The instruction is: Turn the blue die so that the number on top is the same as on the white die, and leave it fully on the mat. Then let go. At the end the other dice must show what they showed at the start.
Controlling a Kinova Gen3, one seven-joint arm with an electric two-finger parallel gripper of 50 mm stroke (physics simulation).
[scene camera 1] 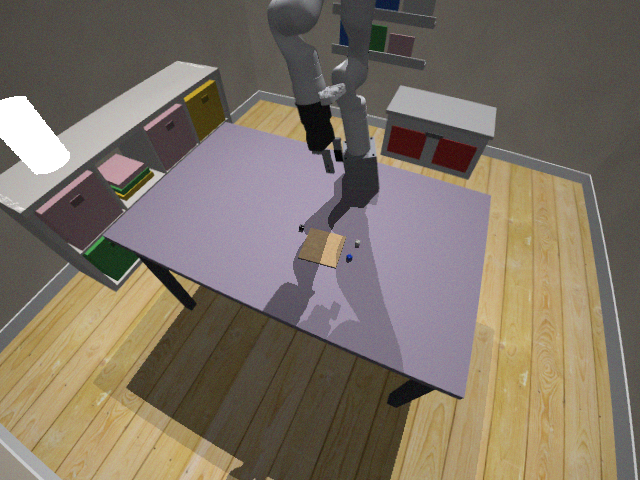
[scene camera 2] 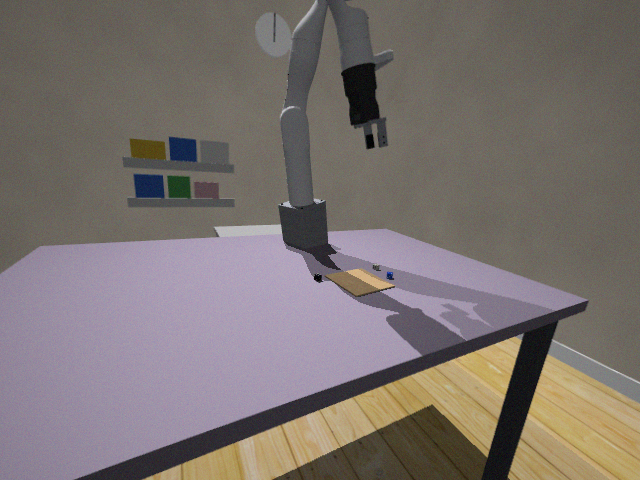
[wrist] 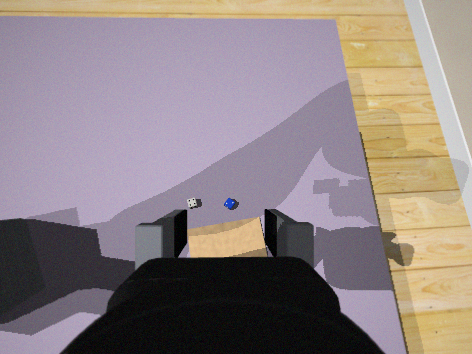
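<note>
The blue die lies on the table beside the mat, off its pale edge; its top number is too small to read surely. The white die lies near it, also off the mat; in the wrist view its top seems to show four pips. The black die lies on the table at the mat's other side. My gripper is open and empty, high above the table.
The arm's base stands on the purple table behind the mat. Arm shadows fall across the mat and both the blue and white dice. A shelf unit stands at the table's left and a low cabinet behind.
</note>
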